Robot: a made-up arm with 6 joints. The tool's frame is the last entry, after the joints. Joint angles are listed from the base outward. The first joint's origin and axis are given. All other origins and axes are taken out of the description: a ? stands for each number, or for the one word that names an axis. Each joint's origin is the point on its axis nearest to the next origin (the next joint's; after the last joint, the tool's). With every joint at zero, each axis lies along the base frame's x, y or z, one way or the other. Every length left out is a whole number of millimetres.
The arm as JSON. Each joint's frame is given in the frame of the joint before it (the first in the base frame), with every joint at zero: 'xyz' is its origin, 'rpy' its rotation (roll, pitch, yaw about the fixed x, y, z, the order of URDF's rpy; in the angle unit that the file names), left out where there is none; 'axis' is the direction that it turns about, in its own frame. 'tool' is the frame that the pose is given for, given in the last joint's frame.
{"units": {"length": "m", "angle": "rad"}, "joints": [
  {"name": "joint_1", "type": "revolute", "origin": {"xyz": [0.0, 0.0, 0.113]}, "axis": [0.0, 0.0, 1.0]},
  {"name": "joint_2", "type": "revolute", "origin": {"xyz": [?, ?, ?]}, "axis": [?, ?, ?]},
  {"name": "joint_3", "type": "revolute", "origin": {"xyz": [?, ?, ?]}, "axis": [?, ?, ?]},
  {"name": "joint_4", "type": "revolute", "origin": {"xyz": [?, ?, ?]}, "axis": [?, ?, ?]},
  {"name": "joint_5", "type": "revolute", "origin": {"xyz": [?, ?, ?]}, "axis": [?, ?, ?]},
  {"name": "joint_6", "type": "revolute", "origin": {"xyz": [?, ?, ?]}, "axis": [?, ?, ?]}
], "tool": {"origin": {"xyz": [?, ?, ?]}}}
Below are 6 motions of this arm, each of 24 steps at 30 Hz.
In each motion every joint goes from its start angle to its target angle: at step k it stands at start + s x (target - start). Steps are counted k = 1, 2, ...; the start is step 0. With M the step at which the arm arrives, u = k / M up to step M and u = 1 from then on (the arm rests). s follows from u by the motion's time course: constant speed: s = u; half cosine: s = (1 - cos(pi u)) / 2; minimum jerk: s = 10 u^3 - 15 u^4 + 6 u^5.
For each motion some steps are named. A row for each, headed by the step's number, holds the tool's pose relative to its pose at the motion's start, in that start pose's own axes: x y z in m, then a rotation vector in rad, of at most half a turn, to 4 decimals.
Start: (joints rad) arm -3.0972 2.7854 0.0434 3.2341 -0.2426 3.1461
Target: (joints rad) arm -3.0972 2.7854 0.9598 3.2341 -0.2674 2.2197
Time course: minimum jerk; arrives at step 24
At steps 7, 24:
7: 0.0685 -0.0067 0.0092 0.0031 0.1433 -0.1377
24: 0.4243 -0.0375 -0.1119 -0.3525 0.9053 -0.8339

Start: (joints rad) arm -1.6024 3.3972 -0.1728 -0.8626 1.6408 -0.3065
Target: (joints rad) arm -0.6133 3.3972 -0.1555 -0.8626 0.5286 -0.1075
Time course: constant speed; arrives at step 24
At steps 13, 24:
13: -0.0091 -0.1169 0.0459 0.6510 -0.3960 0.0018
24: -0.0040 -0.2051 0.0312 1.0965 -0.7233 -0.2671

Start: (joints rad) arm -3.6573 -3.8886 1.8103 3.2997 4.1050 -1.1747
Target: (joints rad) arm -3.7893 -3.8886 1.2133 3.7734 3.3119 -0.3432
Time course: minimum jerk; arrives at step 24
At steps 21, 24:
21: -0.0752 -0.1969 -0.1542 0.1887 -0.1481 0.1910
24: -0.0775 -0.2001 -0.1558 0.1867 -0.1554 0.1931

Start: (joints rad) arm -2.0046 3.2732 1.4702 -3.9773 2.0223 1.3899
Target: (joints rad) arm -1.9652 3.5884 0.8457 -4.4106 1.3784 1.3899
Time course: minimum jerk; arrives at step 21
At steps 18, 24:
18: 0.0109 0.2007 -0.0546 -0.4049 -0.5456 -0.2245
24: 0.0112 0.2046 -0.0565 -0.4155 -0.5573 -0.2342

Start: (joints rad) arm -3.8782 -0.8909 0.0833 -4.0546 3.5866 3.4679
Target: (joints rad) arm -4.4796 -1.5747 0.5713 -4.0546 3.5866 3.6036
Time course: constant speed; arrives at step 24
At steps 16, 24:
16: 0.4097 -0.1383 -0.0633 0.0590 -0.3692 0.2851
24: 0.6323 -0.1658 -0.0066 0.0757 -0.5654 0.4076

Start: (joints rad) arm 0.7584 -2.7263 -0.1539 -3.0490 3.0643 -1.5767
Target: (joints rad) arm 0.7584 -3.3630 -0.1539 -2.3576 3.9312 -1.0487
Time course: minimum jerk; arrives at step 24
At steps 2, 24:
2: 0.0003 -0.0027 0.0000 -0.0076 -0.0006 -0.0008
24: 0.0930 -0.5297 0.1273 -1.3389 0.3258 -0.3384

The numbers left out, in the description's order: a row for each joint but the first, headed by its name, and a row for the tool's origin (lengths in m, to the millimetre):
joint_2: xyz 0.0 0.021 0.0, axis 0.0 1.0 0.0
joint_3: xyz 0.0 0.0 0.591, axis 0.0 1.0 0.0
joint_4: xyz 0.0 0.0 0.42, axis 0.0 0.0 1.0
joint_5: xyz 0.0 0.0 0.0, axis 0.0 1.0 0.0
joint_6: xyz 0.0 0.0 0.078, axis 0.0 0.0 1.0
tool: xyz 0.0 0.0 0.0

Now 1 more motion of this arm.
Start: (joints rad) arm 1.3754 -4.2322 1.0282 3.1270 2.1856 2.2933
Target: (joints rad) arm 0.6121 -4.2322 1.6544 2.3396 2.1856 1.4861
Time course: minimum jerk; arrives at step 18
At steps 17, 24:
17: 0.0220 -0.3060 -0.2207 -0.3666 0.3567 -0.4540
24: 0.0218 -0.3064 -0.2209 -0.3668 0.3571 -0.4542

